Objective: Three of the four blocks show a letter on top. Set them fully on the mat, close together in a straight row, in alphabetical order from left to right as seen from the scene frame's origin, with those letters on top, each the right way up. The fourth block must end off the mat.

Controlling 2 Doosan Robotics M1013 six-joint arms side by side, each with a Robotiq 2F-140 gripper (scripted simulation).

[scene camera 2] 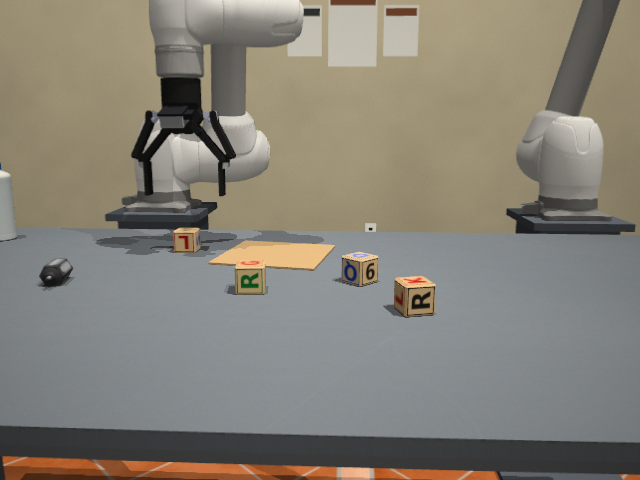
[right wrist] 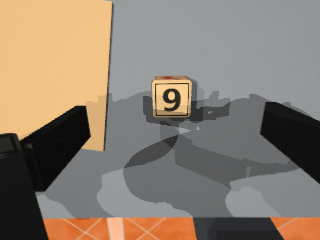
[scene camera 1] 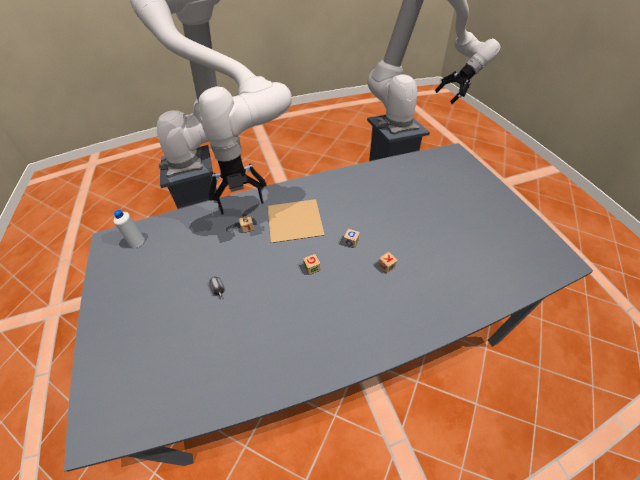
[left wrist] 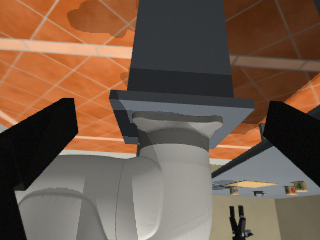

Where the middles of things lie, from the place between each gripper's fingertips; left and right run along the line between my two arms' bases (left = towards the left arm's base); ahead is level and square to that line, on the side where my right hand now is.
Labels:
Right now my right hand (scene camera 2: 185, 195) is 350 mm to the right of the d block (scene camera 2: 360, 269), 190 mm short of it and 100 mm above it. The rest, counted from my right hand: g block (scene camera 2: 250, 275) (260 mm ahead, 190 mm to the left, 100 mm below); then k block (scene camera 2: 413, 296) (430 mm to the left, 330 mm ahead, 100 mm below); then mat (scene camera 2: 296, 256) (180 mm to the left, 120 mm below, 20 mm ahead).
My left gripper is now 88 cm to the left of the d block, 80 cm short of it and 10 cm above it. From my left hand the other things lie so: g block: 105 cm to the right, 87 cm ahead, 10 cm below; k block: 94 cm ahead, 80 cm to the right, 10 cm below; mat: 105 cm to the right, 62 cm ahead, 12 cm below.

